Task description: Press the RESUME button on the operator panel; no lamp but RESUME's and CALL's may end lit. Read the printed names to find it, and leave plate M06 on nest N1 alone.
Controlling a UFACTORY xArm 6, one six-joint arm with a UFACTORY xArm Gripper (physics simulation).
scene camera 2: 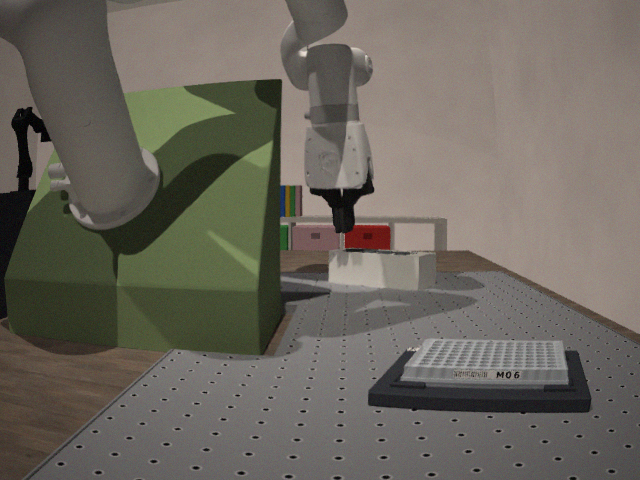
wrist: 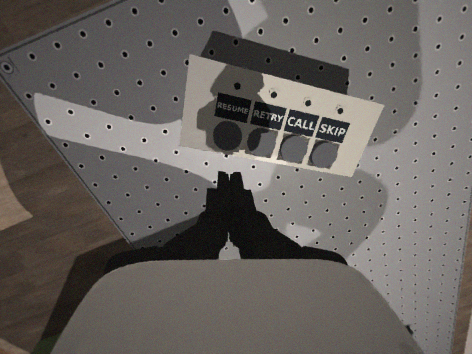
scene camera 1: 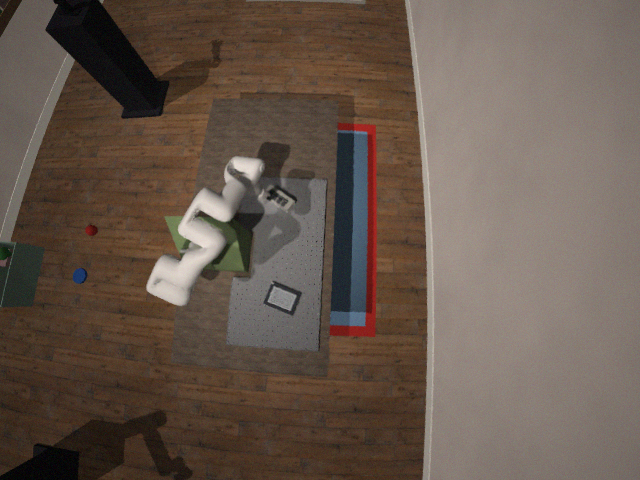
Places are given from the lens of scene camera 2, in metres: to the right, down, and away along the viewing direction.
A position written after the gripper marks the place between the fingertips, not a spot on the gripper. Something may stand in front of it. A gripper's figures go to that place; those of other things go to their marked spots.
gripper [scene camera 2: 344,231]: 0.04, -0.01, 0.89
plate M06 [scene camera 2: 453,363]: 0.10, 0.09, 0.37
operator panel [scene camera 2: 416,271]: 0.15, 0.05, 0.84
dark nest [scene camera 2: 381,394]: 0.04, 0.10, 0.36
The marked spots on the operator panel and the dark nest are 0.50 m apart.
